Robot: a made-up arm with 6 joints. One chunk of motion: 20 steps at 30 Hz.
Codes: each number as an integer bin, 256 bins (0 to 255) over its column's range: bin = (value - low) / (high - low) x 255, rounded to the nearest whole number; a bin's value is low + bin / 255 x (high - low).
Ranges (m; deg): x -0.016..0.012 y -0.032..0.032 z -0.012..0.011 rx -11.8..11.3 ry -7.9..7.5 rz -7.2..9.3
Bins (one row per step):
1: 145 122 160 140 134 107
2: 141 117 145 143 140 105
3: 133 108 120 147 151 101
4: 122 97 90 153 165 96
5: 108 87 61 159 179 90
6: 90 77 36 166 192 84
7: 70 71 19 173 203 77
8: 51 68 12 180 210 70
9: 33 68 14 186 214 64
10: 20 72 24 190 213 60
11: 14 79 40 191 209 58
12: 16 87 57 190 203 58
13: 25 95 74 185 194 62
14: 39 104 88 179 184 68
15: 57 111 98 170 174 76
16: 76 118 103 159 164 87
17: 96 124 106 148 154 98
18: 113 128 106 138 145 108
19: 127 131 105 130 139 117
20: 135 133 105 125 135 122
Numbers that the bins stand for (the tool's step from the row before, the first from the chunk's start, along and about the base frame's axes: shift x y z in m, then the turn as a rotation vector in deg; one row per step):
1: -0.00008 -0.00138 0.00243 0.882 0.193 -0.276
2: -0.00052 -0.00264 0.00108 1.154 0.555 -0.406
3: -0.00140 -0.00489 -0.00118 1.516 1.219 -0.665
4: -0.00260 -0.00765 -0.00388 2.060 2.065 -0.988
5: -0.00414 -0.01016 -0.00650 2.604 2.910 -1.376
6: -0.00612 -0.01267 -0.00875 3.238 3.695 -1.765
7: -0.00831 -0.01418 -0.01029 3.872 4.360 -2.218
8: -0.01040 -0.01493 -0.01092 4.506 4.782 -2.671
9: -0.01238 -0.01493 -0.01074 5.049 5.024 -3.059
10: -0.01380 -0.01393 -0.00984 5.412 4.964 -3.318
11: -0.01446 -0.01217 -0.00839 5.502 4.722 -3.447
12: -0.01424 -0.01016 -0.00686 5.412 4.360 -3.447
13: -0.01325 -0.00816 -0.00533 4.959 3.816 -3.188
14: -0.01172 -0.00590 -0.00406 4.415 3.212 -2.800
15: -0.00974 -0.00414 -0.00316 3.600 2.608 -2.282
16: -0.00765 -0.00238 -0.00271 2.604 2.004 -1.571
17: -0.00546 -0.00088 -0.00244 1.607 1.400 -0.859
18: -0.00359 0.00013 -0.00244 0.701 0.857 -0.212
19: -0.00205 0.00088 -0.00253 -0.024 0.495 0.371
20: -0.00118 0.00138 -0.00253 -0.476 0.253 0.694

